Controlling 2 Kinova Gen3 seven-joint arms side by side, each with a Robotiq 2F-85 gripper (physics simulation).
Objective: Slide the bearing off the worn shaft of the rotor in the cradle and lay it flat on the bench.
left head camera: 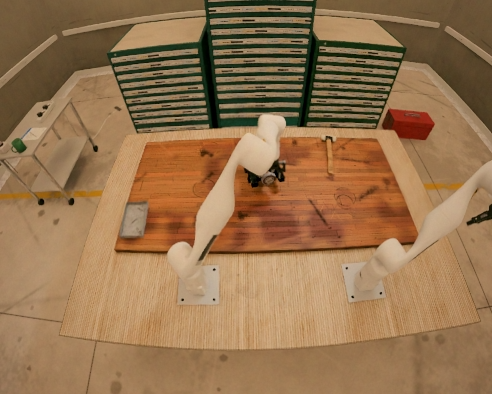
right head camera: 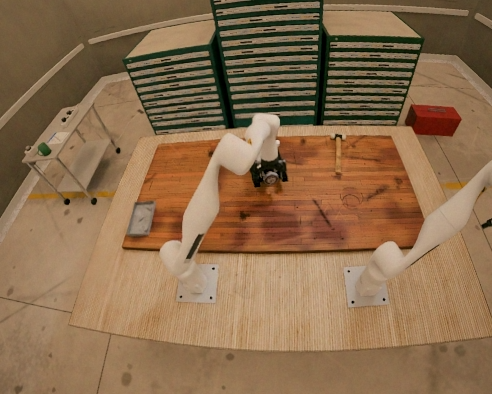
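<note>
The bearing, a round grey metal ring (left head camera: 269, 178) (right head camera: 271, 178), faces the front of the bench between the black finger linkages of my left gripper (left head camera: 268, 180) (right head camera: 271, 181). The fingertips are too small to tell whether they grip it, and I cannot tell whether it is on the shaft. The rotor and cradle are mostly hidden behind the left wrist and gripper; a small grey-brown part (left head camera: 282, 165) shows beside them in the left head view. My right gripper (left head camera: 471, 221) (right head camera: 485, 225) is partly in view at the right edge, off the bench; its opening cannot be made out.
A hammer (left head camera: 330, 157) (right head camera: 338, 157) lies at the back right of the wooden bench top (left head camera: 280, 230) (right head camera: 280, 230). A grey tray (left head camera: 134, 220) (right head camera: 141, 219) sits at its left edge. Green drawer cabinets (left head camera: 212, 90) (right head camera: 225, 90) stand behind. The left forearm crosses over the bench.
</note>
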